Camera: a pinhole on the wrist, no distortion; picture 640 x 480 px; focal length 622.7 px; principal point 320.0 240.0 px. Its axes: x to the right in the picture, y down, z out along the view. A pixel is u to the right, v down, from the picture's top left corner.
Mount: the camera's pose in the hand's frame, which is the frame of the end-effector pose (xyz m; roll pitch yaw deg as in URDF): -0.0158 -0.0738 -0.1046 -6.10 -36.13 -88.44
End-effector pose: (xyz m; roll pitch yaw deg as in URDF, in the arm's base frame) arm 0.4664 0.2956 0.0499 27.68 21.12 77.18
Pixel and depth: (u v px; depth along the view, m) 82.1 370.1 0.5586
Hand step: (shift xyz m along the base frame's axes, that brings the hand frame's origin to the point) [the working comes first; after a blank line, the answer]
In the camera's frame: -0.2134 0.1167 0.5586

-0.2106 0.3285 0.3028
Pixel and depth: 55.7 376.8 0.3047
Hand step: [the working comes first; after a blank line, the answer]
In the camera's frame: -0.1293 0.0669 0.3047

-0.1256 0.1555 0.1108
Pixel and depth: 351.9 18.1 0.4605
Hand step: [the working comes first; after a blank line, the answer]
In the camera's frame: 0.0236 -0.1641 0.4605

-0.0270 0.0026 0.3714
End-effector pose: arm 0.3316 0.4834 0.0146 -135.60 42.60 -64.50
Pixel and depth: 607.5 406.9 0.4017
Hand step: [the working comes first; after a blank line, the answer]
In the camera's frame: 0.1855 0.1077 0.4017

0.1686 0.1483 -0.2612
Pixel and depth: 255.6 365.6 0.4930
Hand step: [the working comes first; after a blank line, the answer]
In the camera's frame: -0.0510 0.0994 0.4930

-0.0686 0.1328 -0.3495
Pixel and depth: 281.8 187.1 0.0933
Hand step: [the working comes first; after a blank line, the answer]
In the camera's frame: -0.0057 -0.0079 0.0933

-0.0067 -0.0153 0.0346
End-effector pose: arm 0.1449 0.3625 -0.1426 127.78 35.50 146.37
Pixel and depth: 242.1 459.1 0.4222
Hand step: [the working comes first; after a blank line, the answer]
In the camera's frame: -0.0528 0.1486 0.4222

0.0162 0.3263 -0.0567
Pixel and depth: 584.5 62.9 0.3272
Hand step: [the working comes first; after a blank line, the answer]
In the camera's frame: 0.1390 -0.0931 0.3272

0.2331 0.0878 -0.0733
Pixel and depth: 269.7 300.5 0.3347
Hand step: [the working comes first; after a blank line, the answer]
In the camera's frame: -0.0270 0.0325 0.3347

0.0693 0.1980 -0.0067
